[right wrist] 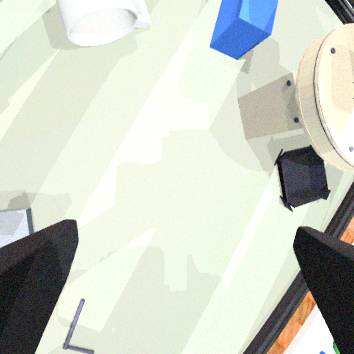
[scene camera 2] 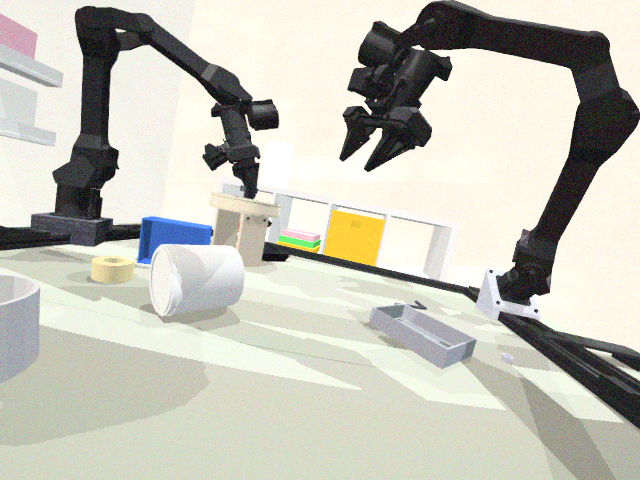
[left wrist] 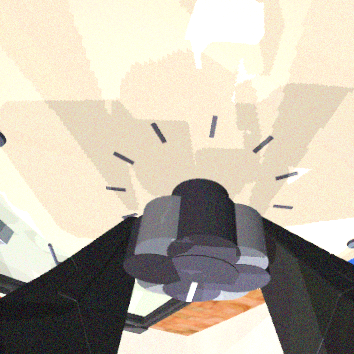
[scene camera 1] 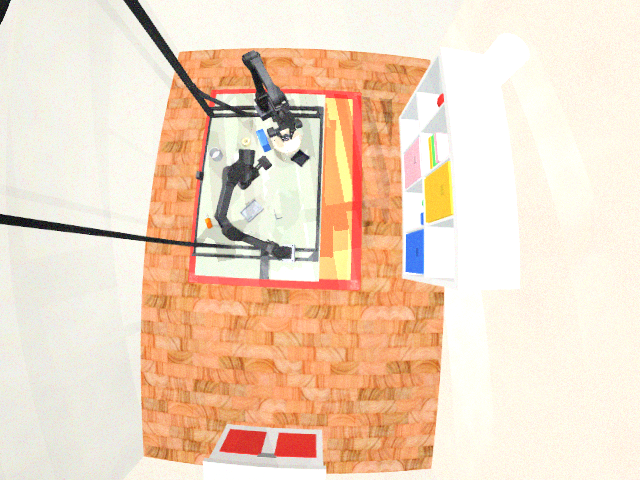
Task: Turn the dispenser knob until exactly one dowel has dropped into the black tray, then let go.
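Seen in the pictures: left gripper, fingertip midpoint: (scene camera 2: 253,198) (scene camera 1: 287,140); right gripper, fingertip midpoint: (right wrist: 188,234) (scene camera 2: 352,165) (scene camera 1: 258,172); left arm's base, link origin: (scene camera 2: 76,216) (scene camera 1: 264,107); right arm's base, link origin: (scene camera 2: 512,290) (scene camera 1: 287,253).
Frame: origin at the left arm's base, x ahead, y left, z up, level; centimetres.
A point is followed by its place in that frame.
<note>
The dispenser (scene camera 1: 288,147) @[z 9.9, x 37.8, y -3.4 cm] (scene camera 2: 251,242) is a pale wooden block with a round top, which fills much of the left wrist view (left wrist: 75,150) @[z 9.8, x 30.5, y -5.2 cm]; it also shows in the right wrist view (right wrist: 307,95) @[z 8.4, x 34.4, y -9.5 cm]. Its dark lobed knob (left wrist: 200,265) @[z 12.7, x 32.3, y -1.4 cm] has a white mark pointing down and slightly left in that wrist view. My left gripper (scene camera 2: 250,195) @[z 10.2, x 34.1, y -1.9 cm] is shut on the knob, a finger on each side. The black tray (scene camera 1: 300,157) @[z -4.5, x 40.2, y 1.9 cm] (scene camera 2: 275,252) @[z -3.6, x 43.8, y 4.6 cm] (right wrist: 303,176) @[z -4.5, x 41.5, y 2.9 cm] lies at the dispenser's foot; no dowel shows inside it in the right wrist view. My right gripper (scene camera 2: 354,164) @[z 19.1, x 45.8, y -24.9 cm] (right wrist: 188,234) @[z 19.1, x 45.8, y -24.9 cm] is open and empty, high above the table.
A blue box (scene camera 1: 263,140) @[z 3.3, x 22.1, y -12.3 cm] (scene camera 2: 178,237) @[z 0.1, x 19.9, y -9.7 cm] (right wrist: 245,30) @[z 1.8, x 25.3, y -13.1 cm] stands beside the dispenser. A white mug (scene camera 2: 201,279) @[z 0.5, x 24.5, y -34.9 cm] (right wrist: 97,20) @[z -4.2, x 25.1, y -30.0 cm] lies on its side near a yellow ring (scene camera 1: 246,141) @[z -3.0, x 12.0, y -20.6 cm] (scene camera 2: 112,269) @[z -2.8, x 13.3, y -23.7 cm]. A grey tray (scene camera 1: 251,210) @[z -4.5, x 52.7, y -40.5 cm] (scene camera 2: 421,335) @[z -2.3, x 49.8, y -43.5 cm] and a hex key (scene camera 1: 277,215) @[z -4.2, x 63.3, y -30.0 cm] (right wrist: 75,325) @[z -4.2, x 62.6, y -29.5 cm] lie farther off.
</note>
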